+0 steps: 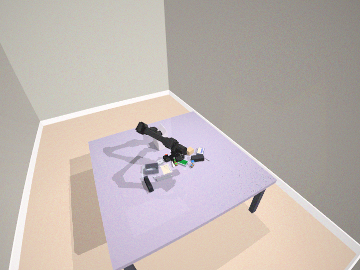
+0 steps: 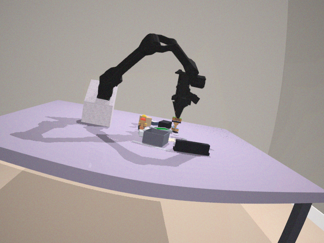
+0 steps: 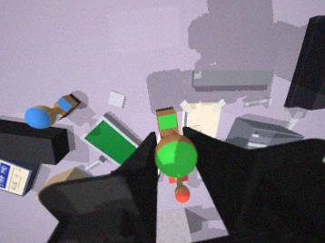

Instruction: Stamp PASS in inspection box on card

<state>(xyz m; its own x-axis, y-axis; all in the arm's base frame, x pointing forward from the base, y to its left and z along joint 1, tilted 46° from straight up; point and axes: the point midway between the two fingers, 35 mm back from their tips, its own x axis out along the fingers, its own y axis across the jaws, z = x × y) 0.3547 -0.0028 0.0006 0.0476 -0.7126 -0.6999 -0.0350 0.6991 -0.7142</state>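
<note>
Now: gripper tip 5 cm past the green ink pad, 9 cm to the right of it and 9 cm above it. Round my gripper tip: green-knobbed stamp: right at my gripper tip; cream card: 5 cm behind, 7 cm to the right, 9 cm below; white pen: 12 cm behind, 2 cm to the left, 8 cm below.
</note>
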